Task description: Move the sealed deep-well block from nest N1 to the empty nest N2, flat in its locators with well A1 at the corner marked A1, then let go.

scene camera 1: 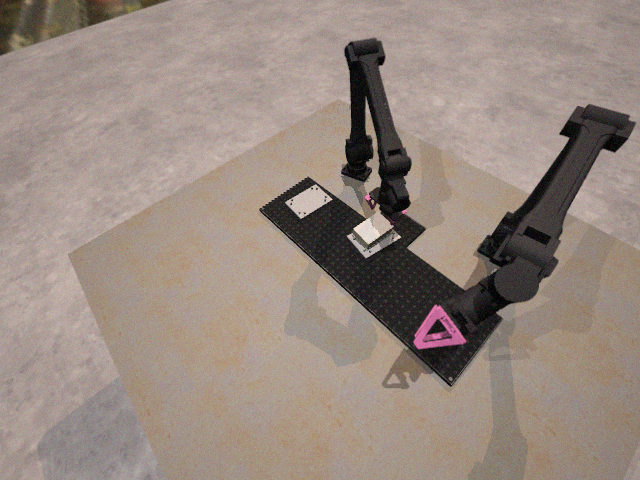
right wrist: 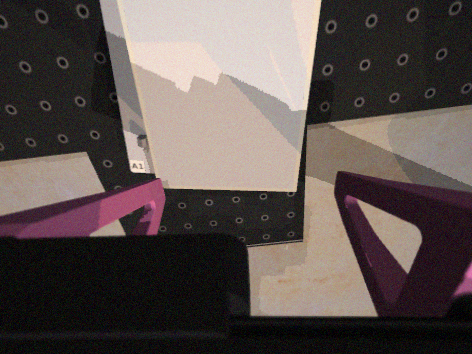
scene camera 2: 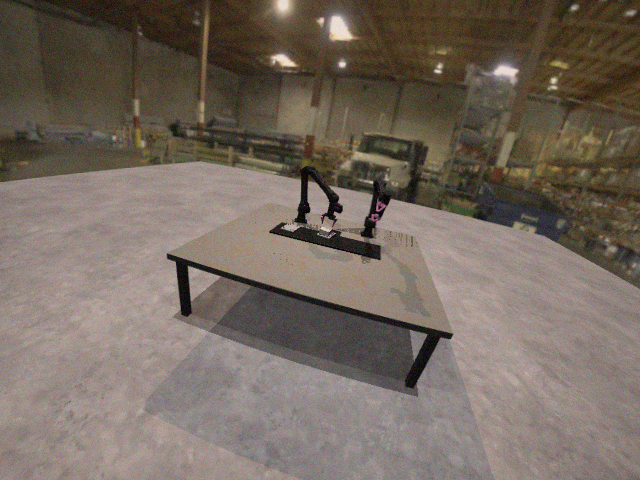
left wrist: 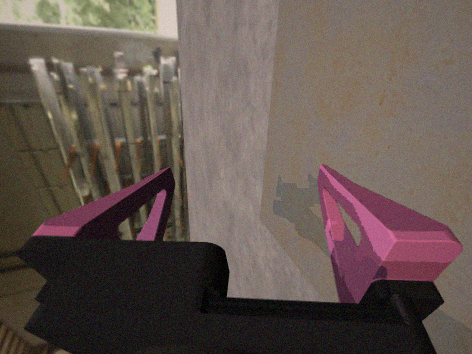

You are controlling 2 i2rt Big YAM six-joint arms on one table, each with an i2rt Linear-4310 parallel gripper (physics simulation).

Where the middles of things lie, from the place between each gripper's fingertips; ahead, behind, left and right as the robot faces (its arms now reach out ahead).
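The nest plate (right wrist: 136,140) is 6 cm ahead of my right hand, 1 cm to the left of it and 6 cm below it. I also see the deep-well block (scene camera 1: 374,229), which is 5 cm ahead of my right hand and 3 cm below it.
The nest plate is 33 cm to the right of my left hand, 34 cm behind it and 33 cm below it. As for the deep-well block, my left hand is 30 cm above it, 35 cm past it and 35 cm to the left of it.
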